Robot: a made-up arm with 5 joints.
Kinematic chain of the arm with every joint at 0, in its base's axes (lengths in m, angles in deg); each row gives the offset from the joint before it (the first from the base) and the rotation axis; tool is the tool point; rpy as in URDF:
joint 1: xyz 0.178 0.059 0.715 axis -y
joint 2: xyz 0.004 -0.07 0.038 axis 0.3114 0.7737 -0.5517
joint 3: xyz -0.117 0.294 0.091 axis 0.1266 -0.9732 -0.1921
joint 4: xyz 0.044 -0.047 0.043 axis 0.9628 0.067 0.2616
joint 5: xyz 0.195 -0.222 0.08 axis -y
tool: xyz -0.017 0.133 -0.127 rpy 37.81 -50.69 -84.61
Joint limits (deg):
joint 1: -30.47..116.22
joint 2: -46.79..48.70
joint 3: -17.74..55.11
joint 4: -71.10..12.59
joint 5: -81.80..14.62
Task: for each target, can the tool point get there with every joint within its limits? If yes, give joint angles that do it. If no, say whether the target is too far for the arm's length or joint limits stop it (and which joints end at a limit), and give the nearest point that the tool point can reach.
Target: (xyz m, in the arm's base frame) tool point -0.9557 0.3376 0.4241
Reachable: no: too far | nearest point -0.2207 0.1823 0.6481 | short by 0.784 m
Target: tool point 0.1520 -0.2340 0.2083
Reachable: no: joint limits stop it (at a limit: joint 1, joint 2, joint 3, joint 4, joint 5) | nearest point 0.1509 0.0293 0.3459 | short by 0.297 m
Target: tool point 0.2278 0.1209 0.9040
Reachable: yes | joints 5.81 4.91 6.04 -16.61 -19.53
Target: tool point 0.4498 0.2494 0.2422
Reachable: no: joint limits stop it (at a limit: joint 1, joint 2, joint 3, joint 4, joint 5) | nearest point 0.3078 0.1382 0.3522 | short by 0.211 m
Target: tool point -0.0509 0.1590 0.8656
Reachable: yes | joints 6.81 -35.65 14.94 -38.48 -62.93
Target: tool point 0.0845 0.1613 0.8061
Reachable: yes | joints 9.00 -38.28 -8.35 -0.97 -43.06
